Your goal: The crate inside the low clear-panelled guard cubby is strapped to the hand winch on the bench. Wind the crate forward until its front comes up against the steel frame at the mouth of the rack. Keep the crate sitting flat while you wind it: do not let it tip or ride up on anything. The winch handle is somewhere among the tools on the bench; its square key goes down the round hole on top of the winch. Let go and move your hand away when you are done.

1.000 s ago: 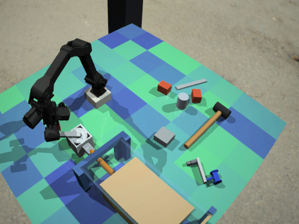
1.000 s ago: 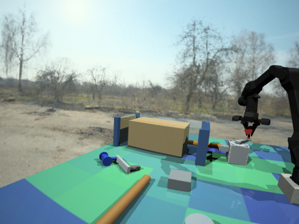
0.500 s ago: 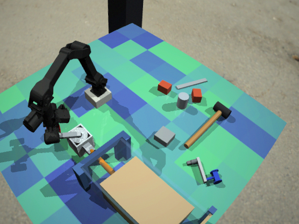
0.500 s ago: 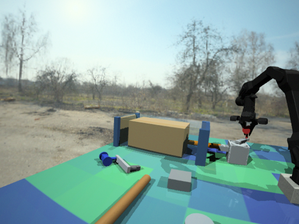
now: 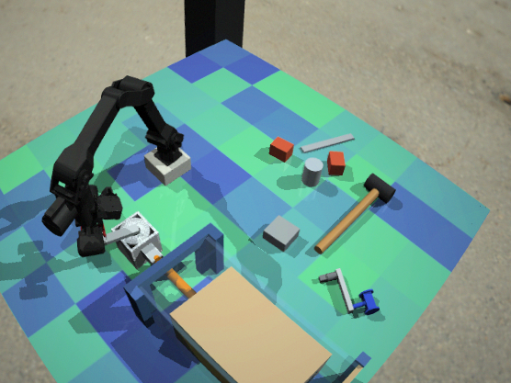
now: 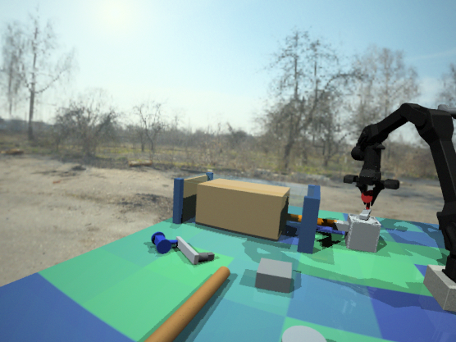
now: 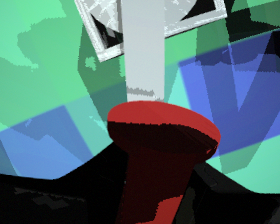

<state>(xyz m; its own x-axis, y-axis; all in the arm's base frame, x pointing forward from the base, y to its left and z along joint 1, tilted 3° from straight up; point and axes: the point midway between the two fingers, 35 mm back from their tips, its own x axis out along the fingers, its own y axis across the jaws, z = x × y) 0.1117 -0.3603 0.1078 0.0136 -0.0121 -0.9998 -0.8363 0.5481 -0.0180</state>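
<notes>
Now: the grey winch 20 mm ahead of my gripper tip, 90 mm to the left of it and 80 mm below it. Also, from my gripper tip: red knob (20 mm above); then red-knobbed crank (20 mm ahead, 40 mm to the left, 10 mm below); then blue frame (200 mm ahead, 80 mm to the left, 10 mm below).
</notes>
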